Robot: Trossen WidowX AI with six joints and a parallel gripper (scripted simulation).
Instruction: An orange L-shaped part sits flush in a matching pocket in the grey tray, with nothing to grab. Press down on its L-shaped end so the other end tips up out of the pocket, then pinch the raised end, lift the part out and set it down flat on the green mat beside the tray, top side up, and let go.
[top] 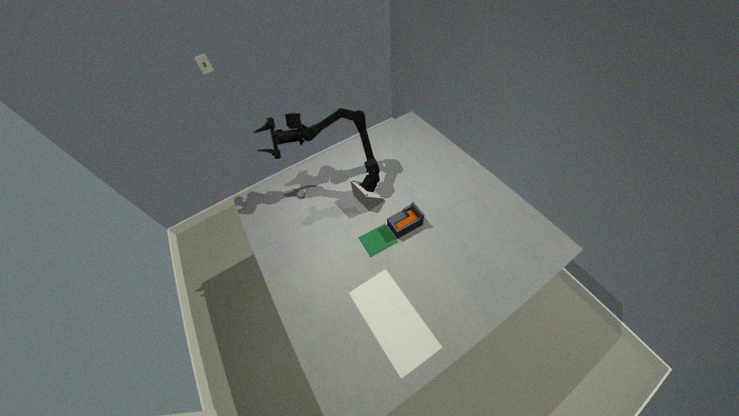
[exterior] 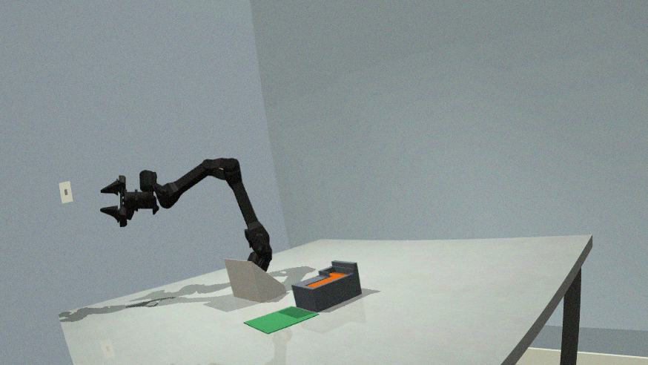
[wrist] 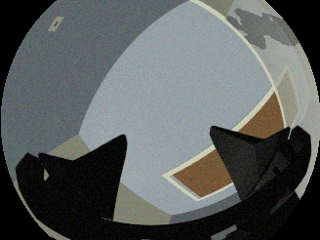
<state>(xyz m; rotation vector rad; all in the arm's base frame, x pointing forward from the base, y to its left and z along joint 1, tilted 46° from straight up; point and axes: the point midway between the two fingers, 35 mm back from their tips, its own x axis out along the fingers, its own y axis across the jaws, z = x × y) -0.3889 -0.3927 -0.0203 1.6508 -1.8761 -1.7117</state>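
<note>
Now: gripper tip 65 cm short of the orange L-shaped part, 34 cm to the right of it and 32 cm above it. The rest, counted from my gripper tip: green mat: 62 cm ahead, 38 cm below, 18 cm to the left.
</note>
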